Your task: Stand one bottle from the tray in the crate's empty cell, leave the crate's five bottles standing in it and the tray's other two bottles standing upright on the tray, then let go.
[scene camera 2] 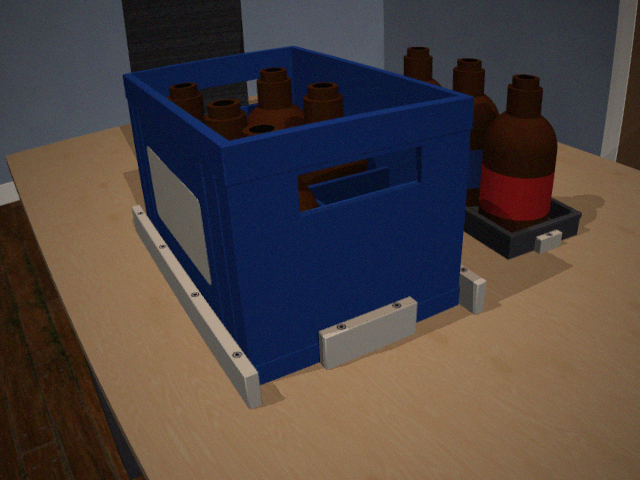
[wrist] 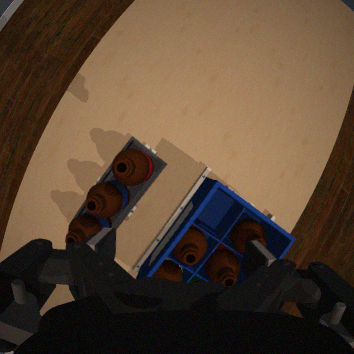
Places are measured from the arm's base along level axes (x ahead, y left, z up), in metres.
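Pixels of known places: gripper, fingertip midpoint: point(wrist: 179, 249).
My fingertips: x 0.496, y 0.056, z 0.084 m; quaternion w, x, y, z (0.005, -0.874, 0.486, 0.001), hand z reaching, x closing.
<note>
Behind a point stands the place of what it marks.
The blue crate point(scene camera 2: 346, 248) {x 0.561, y -0.079, z -0.224 m} point(wrist: 172, 240) {x 0.434, y 0.023, z -0.141 m} stands on the table with brown bottles in it. Its empty cell point(wrist: 217, 210) {x 0.511, y -0.045, z -0.303 m} is the corner one nearest the tray's red-labelled end. The dark tray point(scene camera 2: 509, 248) {x 0.525, y 0.117, z -0.299 m} point(wrist: 150, 172) beside the crate holds three upright brown bottles: a red-labelled one point(scene camera 2: 518, 155) {x 0.503, y 0.138, z -0.217 m} point(wrist: 131, 166) {x 0.489, y 0.154, z -0.161 m} at one end, a blue-labelled middle one point(scene camera 2: 475, 111) {x 0.418, y 0.158, z -0.199 m} point(wrist: 106, 200) {x 0.405, y 0.159, z -0.188 m} and a far one point(scene camera 2: 417, 64) {x 0.318, y 0.156, z -0.167 m} point(wrist: 87, 230) {x 0.327, y 0.158, z -0.192 m}, partly hidden. My gripper point(wrist: 179, 249) {x 0.496, y 0.056, z 0.084 m} is open and empty, high above the crate and tray in the wrist view; it does not show in the scene view.
Pale screwed-down rails point(scene camera 2: 193, 299) {x 0.481, y -0.170, z -0.280 m} point(wrist: 172, 222) {x 0.429, y 0.025, z -0.280 m} run along the crate's long sides, with a short block point(scene camera 2: 368, 333) {x 0.572, y -0.069, z -0.291 m} at its near end. A small pale block point(scene camera 2: 548, 241) {x 0.534, y 0.162, z -0.300 m} sits at the tray's end. The crate's high walls rise around its bottles.
</note>
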